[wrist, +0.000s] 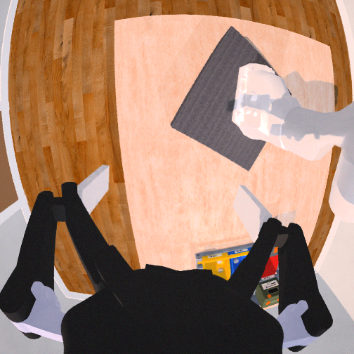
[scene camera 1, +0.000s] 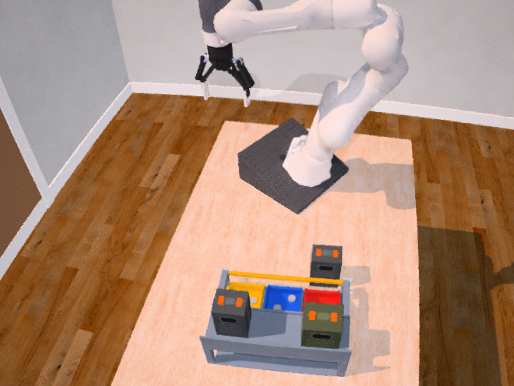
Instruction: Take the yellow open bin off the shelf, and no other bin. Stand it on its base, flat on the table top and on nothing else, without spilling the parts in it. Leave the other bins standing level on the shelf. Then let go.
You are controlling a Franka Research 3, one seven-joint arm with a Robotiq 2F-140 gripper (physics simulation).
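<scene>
The yellow open bin (scene camera 1: pixel 256 289) (wrist: pixel 211 266) stands at the left end of the grey-blue shelf (scene camera 1: pixel 276 327), with pale parts inside. In the scene view a dark case hides its front left part. The blue bin (scene camera 1: pixel 283 294) (wrist: pixel 237 268) stands beside it, and the red bin (scene camera 1: pixel 322 297) (wrist: pixel 271 268) is at the right end. My gripper (scene camera 1: pixel 226 101) (wrist: pixel 173 186) is wide open and empty, high up and far behind the shelf, well away from the yellow bin. The table top (scene camera 1: pixel 215 225) (wrist: pixel 165 150) is pale wood.
A yellow rail (scene camera 1: pixel 285 277) runs along the shelf's back, above the bins. A dark case (scene camera 1: pixel 231 314) and a green case (scene camera 1: pixel 322 326) (wrist: pixel 268 296) stand at the shelf's front. Another dark case (scene camera 1: pixel 326 259) stands behind its right end. The arm's dark base block (scene camera 1: pixel 270 170) (wrist: pixel 210 110) is farther back.
</scene>
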